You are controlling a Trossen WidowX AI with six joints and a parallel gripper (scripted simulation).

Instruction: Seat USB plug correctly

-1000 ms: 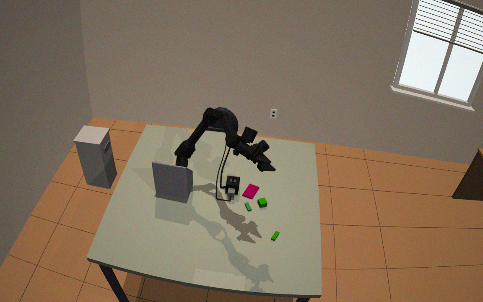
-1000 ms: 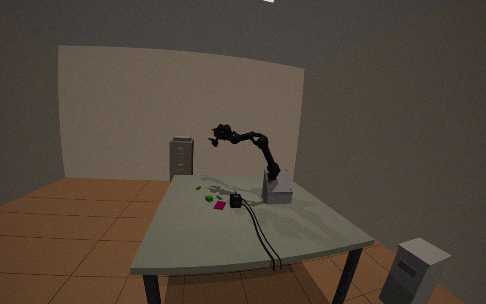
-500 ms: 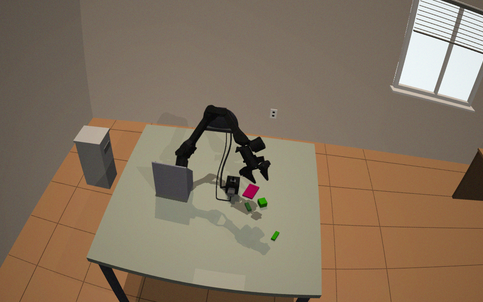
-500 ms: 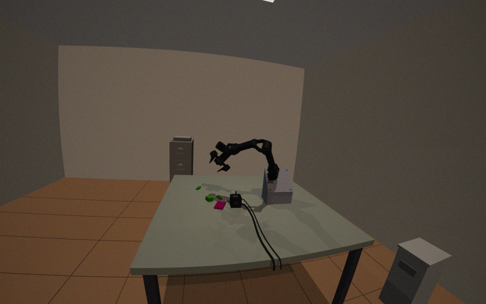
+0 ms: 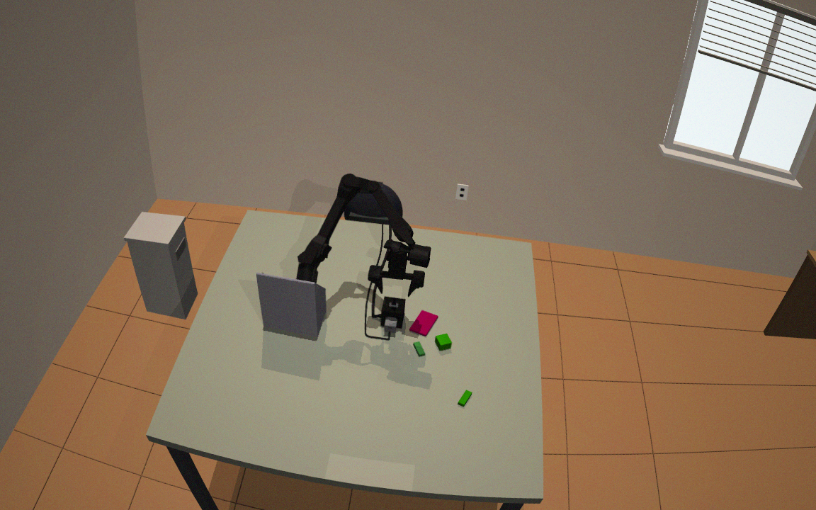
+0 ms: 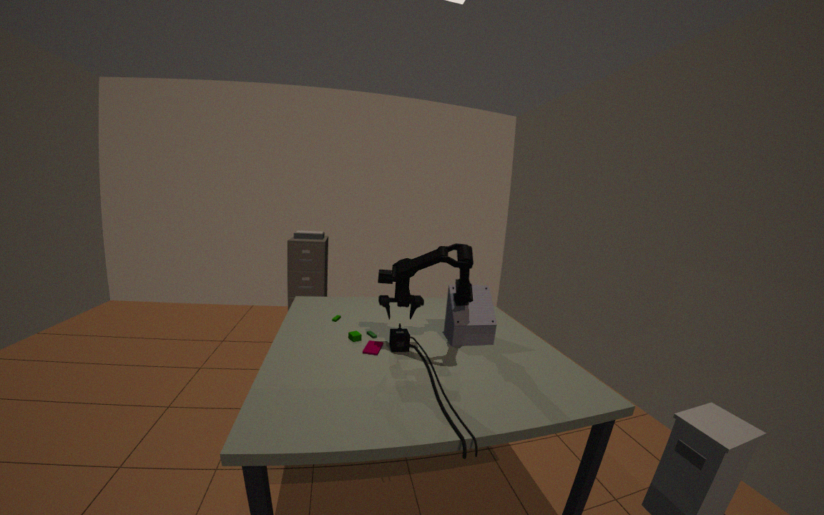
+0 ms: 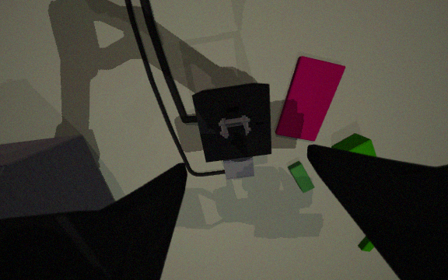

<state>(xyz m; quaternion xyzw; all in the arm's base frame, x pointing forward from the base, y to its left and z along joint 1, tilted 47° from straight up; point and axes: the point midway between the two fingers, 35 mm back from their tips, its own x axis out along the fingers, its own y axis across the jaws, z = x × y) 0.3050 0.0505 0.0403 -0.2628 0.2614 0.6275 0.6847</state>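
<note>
My gripper tip is now 4 cm above the USB plug. From my gripper tip the other things lie so: green block: 18 cm ahead, 12 cm below, 9 cm to the right; then magenta flat block: 13 cm below, 11 cm ahead.
</note>
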